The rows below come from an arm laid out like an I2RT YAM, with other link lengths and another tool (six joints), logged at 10 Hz.
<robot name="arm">
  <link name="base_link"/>
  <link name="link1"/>
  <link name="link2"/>
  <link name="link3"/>
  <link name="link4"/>
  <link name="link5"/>
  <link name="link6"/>
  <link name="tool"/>
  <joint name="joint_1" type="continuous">
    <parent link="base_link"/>
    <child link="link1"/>
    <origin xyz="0 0 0.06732" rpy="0 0 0"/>
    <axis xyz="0 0 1"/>
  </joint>
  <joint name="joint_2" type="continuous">
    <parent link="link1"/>
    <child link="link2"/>
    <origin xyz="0.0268 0.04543 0.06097" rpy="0 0 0"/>
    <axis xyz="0 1 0"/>
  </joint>
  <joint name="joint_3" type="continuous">
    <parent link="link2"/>
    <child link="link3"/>
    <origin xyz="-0.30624 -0.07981 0" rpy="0 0 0"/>
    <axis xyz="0 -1 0"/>
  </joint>
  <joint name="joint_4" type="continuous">
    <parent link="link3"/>
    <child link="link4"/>
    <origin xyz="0.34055 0.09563 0.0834" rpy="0 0 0"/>
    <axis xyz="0 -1 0"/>
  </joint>
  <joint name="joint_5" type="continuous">
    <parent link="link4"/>
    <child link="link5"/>
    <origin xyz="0.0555 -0.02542 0.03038" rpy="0 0 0"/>
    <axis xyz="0 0 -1"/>
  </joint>
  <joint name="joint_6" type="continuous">
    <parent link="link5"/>
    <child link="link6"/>
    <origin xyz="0.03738 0 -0.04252" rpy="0 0 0"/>
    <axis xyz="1 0 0"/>
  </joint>
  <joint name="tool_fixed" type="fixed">
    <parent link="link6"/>
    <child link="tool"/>
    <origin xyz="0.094 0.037 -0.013" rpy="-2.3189 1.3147 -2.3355"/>
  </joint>
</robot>
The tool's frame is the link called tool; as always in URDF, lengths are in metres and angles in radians. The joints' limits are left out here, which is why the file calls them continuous.
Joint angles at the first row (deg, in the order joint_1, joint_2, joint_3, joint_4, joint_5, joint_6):
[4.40 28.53 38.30 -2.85 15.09 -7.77]
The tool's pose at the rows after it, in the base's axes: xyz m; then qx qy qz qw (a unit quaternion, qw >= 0):
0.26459 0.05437 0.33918 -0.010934 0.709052 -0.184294 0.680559
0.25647 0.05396 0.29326 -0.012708 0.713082 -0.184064 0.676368
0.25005 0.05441 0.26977 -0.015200 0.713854 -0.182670 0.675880
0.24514 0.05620 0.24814 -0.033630 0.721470 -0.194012 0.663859
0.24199 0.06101 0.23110 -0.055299 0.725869 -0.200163 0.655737
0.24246 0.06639 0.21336 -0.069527 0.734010 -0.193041 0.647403
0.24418 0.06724 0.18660 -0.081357 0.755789 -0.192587 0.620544
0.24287 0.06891 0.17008 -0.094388 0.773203 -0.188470 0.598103
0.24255 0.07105 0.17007 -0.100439 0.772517 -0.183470 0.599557
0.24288 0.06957 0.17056 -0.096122 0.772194 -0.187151 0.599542
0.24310 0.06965 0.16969 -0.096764 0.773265 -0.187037 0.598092
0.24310 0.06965 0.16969 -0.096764 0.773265 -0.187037 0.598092
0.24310 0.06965 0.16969 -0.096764 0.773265 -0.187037 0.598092
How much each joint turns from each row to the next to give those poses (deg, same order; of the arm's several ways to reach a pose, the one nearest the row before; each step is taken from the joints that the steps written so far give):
[0.00 -8.46 -14.86 9.22 0.55 -0.44]
[0.03 -6.90 -8.30 0.70 -0.04 0.02]
[0.11 -5.18 -4.46 -0.87 -0.20 -0.02]
[0.65 -4.07 -2.95 -2.67 0.00 -2.14]
[1.31 -2.82 -2.30 -1.66 -0.04 -2.01]
[0.92 -0.98 -2.14 -0.53 -0.58 -0.09]
[0.00 0.00 -2.17 -2.01 -0.25 -0.02]
[0.00 0.00 -0.80 -2.72 -0.77 0.04]
[0.00 0.00 0.00 -0.01 -0.92 -0.02]
[0.00 0.00 0.00 0.15 0.63 -0.02]
[0.00 0.26 0.00 0.05 -0.02 0.00]
[0.00 0.00 0.00 0.00 0.00 0.00]
[0.00 0.00 0.00 0.00 0.00 0.00]

